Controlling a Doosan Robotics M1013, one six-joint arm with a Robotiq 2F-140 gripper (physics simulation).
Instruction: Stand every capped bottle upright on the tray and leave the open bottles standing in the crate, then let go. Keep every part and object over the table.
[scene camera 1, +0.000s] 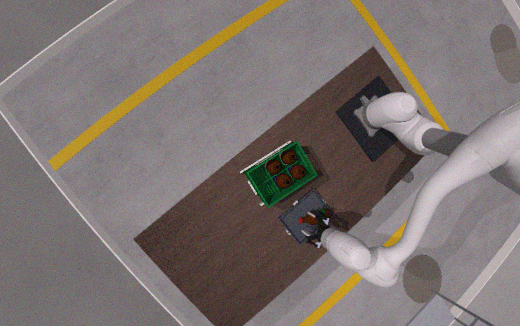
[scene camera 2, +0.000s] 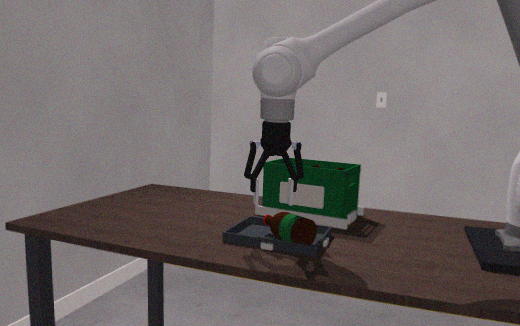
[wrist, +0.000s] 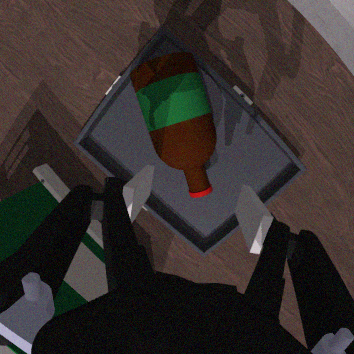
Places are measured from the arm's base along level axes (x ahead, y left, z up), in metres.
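Pixels of known places: gripper, between the fingertips: (scene camera 1: 307, 222) (scene camera 2: 272, 204) (wrist: 195, 189); arm's base, origin of its link: (scene camera 1: 372, 116).
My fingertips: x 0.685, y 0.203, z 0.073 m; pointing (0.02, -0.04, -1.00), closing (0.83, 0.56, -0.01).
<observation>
For each thing: its top centre in the pictures, then the offset to it from my fingertips. Level surfaces: height alone.
- brown capped bottle, centre of its top: (wrist: 178, 134) (scene camera 2: 286, 212) (scene camera 1: 316, 219) 0.049 m back, 0.025 m left, 0.012 m down
- green crate, centre of its top: (wrist: 17, 332) (scene camera 2: 313, 163) (scene camera 1: 283, 174) 0.029 m back, 0.288 m right, 0.084 m up
- brown table, height of its surface: 0.091 m down
A brown capped bottle (scene camera 1: 310, 219) (scene camera 2: 303, 231) (wrist: 184, 142) with a green band and red cap lies on its side in the dark grey tray (scene camera 1: 294, 224) (scene camera 2: 244, 231) (wrist: 111, 131). Its base end is at the tray's edge in the wrist view. My gripper (scene camera 1: 308, 225) (scene camera 2: 274, 194) (wrist: 195, 189) is open and empty, pointing down above the tray, with its fingertips on either side of the cap end in the wrist view and higher than the bottle. Several uncapped brown bottles (scene camera 1: 289, 157) stand in the green crate (scene camera 1: 258, 175) (scene camera 2: 345, 192) (wrist: 22, 212); their lower parts are hidden.
The crate stands close beside the tray on the brown table (scene camera 1: 200, 240) (scene camera 2: 150, 215) (wrist: 45, 45). Two crate compartments hold no bottle. The arm's dark base plate (scene camera 1: 374, 147) (scene camera 2: 482, 250) is at the other end. The tray is near a long table edge.
</observation>
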